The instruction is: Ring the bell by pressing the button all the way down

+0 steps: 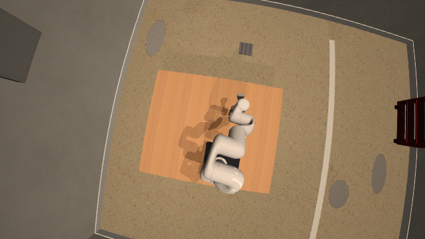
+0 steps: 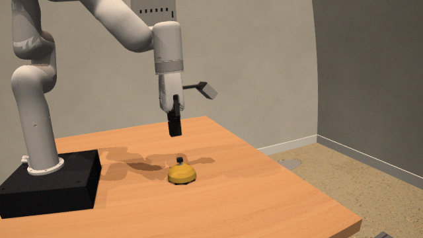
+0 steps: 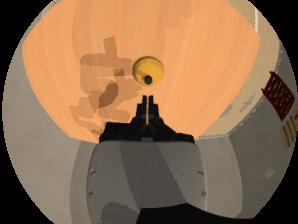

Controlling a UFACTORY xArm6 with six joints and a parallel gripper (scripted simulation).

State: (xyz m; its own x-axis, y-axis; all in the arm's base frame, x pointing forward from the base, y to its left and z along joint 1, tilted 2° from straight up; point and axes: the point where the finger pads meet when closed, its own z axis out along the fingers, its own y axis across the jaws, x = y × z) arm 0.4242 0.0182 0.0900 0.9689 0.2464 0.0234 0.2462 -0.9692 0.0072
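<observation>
The black button lies 10 cm below my hand. From my hand the other things lie so: yellow bell: 11 cm below.
</observation>
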